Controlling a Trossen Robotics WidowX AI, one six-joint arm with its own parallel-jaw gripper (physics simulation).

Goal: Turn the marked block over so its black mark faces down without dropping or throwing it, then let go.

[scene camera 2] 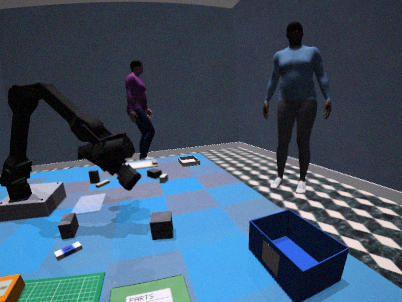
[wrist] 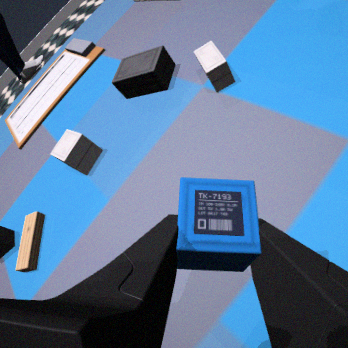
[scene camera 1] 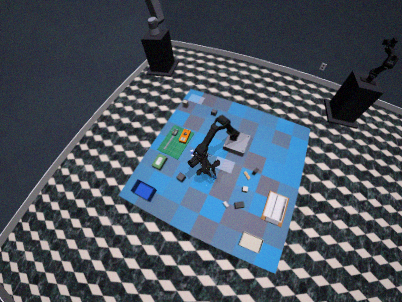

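Pixels of known places: gripper, fingertip midpoint: [wrist: 213, 227] [scene camera 1: 214, 177]; arm's base, link origin: [scene camera 2: 20, 197] [scene camera 1: 233, 137].
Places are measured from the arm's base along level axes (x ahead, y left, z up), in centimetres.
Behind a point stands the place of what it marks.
The blue block [wrist: 218, 257] {x 39.3, y -9.3, z 4.7 cm} has a dark printed label, TK-7193, on the face turned towards the wrist camera; its other sides are mostly hidden. My gripper [scene camera 1: 215, 170] {x 40.2, y -8.3, z 4.1 cm} [scene camera 2: 129, 179] {x 40.2, y -8.3, z 4.1 cm} [wrist: 213, 227] {x 40.2, y -8.3, z 4.1 cm} is shut on this block, with a black finger at its left and right sides in the wrist view. In the second scene view the gripper is tilted, fingers pointing down to the right, above the blue and grey mat [scene camera 2: 192, 255] {x 46.6, y -45.3, z -6.1 cm}. The block cannot be made out in the two scene views. Its underside is hidden.
A dark block [wrist: 142, 72] {x 53.1, y 11.9, z -2.8 cm}, two white-topped blocks [wrist: 210, 56] {x 56.1, y 4.1, z -3.2 cm} [wrist: 69, 145] {x 41.7, y 15.3, z -2.4 cm} and a wooden stick [wrist: 31, 242] {x 29.8, y 15.2, z -4.9 cm} lie beyond the gripper. Two dark cubes [scene camera 2: 161, 225] {x 43.0, y -36.3, z -2.0 cm} [scene camera 2: 68, 226] {x 20.1, y -24.9, z -2.5 cm} stand nearer the second scene camera. A blue bin [scene camera 2: 317, 272] {x 58.2, y -66.6, z -0.5 cm} stands at the mat's edge.
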